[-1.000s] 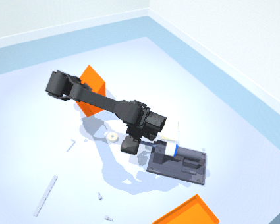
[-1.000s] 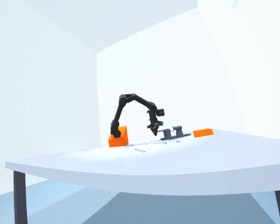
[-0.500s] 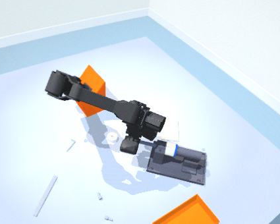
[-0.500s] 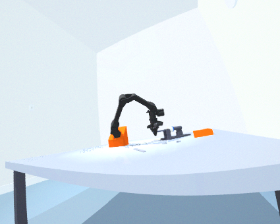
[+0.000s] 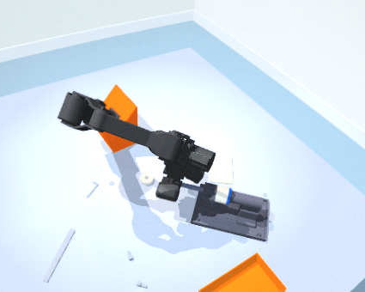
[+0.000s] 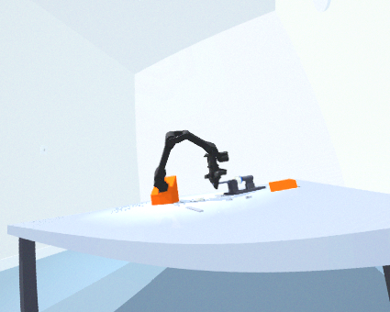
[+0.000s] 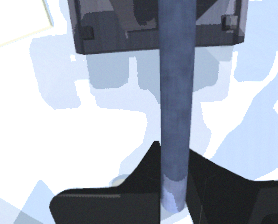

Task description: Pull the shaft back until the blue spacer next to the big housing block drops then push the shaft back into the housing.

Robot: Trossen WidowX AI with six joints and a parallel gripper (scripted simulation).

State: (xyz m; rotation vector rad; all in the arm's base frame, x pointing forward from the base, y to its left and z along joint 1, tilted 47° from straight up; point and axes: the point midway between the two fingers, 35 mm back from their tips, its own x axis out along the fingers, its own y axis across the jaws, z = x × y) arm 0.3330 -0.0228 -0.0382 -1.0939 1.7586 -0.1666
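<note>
Now: gripper tip 6 cm short of the grey-blue shaft, 5 cm to the right of it and 3 cm below it. The rest, counted from my gripper tip: thin blue spacer: 14 cm ahead, 10 cm to the left, 3 cm above; then cream sheet: 21 cm to the left, 4 cm below, 1 cm ahead; then orange tray: 35 cm ahead, 5 cm to the right, 4 cm below.
</note>
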